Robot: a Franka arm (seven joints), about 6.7 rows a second.
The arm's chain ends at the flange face. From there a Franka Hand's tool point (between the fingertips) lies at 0.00 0.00 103.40 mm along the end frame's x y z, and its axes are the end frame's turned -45 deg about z.
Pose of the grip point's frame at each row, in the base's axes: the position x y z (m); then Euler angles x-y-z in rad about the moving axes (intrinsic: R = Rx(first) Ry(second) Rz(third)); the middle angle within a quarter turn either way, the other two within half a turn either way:
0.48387 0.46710 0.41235 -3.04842 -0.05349 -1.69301
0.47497 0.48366 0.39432 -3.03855 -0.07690 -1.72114
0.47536 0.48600 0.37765 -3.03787 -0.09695 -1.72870
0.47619 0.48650 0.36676 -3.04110 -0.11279 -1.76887
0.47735 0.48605 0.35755 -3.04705 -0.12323 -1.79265
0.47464 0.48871 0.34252 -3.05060 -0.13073 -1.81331
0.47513 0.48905 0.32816 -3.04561 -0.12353 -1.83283
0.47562 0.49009 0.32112 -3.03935 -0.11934 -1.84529
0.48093 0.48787 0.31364 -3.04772 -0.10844 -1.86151
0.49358 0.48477 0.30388 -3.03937 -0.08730 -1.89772
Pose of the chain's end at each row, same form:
0.48940 0.45749 0.51515 -3.04842 -0.05349 -0.90761
0.48291 0.47306 0.49687 -3.03855 -0.07690 -0.93574
0.48537 0.47534 0.48001 -3.03787 -0.09695 -0.94330
0.48783 0.47619 0.46898 -3.04110 -0.11279 -0.98347
0.49006 0.47636 0.45971 -3.04705 -0.12323 -1.00725
0.48812 0.47939 0.44461 -3.05060 -0.13073 -1.02791
0.48787 0.47922 0.43030 -3.04561 -0.12353 -1.04743
0.48793 0.47961 0.42325 -3.03935 -0.11934 -1.05989
0.49212 0.47823 0.41598 -3.04772 -0.10844 -1.07611
0.50260 0.47426 0.40635 -3.03937 -0.08730 -1.11232

